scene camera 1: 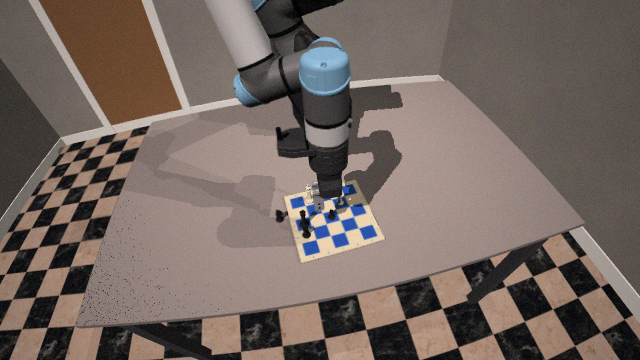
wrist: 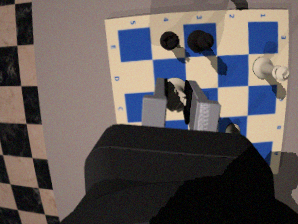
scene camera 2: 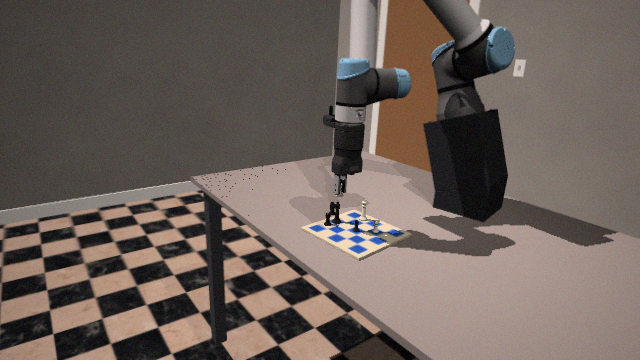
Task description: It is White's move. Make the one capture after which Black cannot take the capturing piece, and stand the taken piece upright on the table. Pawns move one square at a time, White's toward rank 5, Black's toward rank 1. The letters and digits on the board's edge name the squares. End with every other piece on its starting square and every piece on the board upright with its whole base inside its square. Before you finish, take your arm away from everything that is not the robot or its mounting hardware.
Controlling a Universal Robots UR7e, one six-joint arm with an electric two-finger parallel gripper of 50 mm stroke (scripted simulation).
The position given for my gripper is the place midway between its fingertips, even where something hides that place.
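Note:
My gripper (scene camera 2: 339,192), (scene camera 1: 318,205), (wrist: 175,93) is visible in scene camera 2, scene camera 1 and the wrist view.

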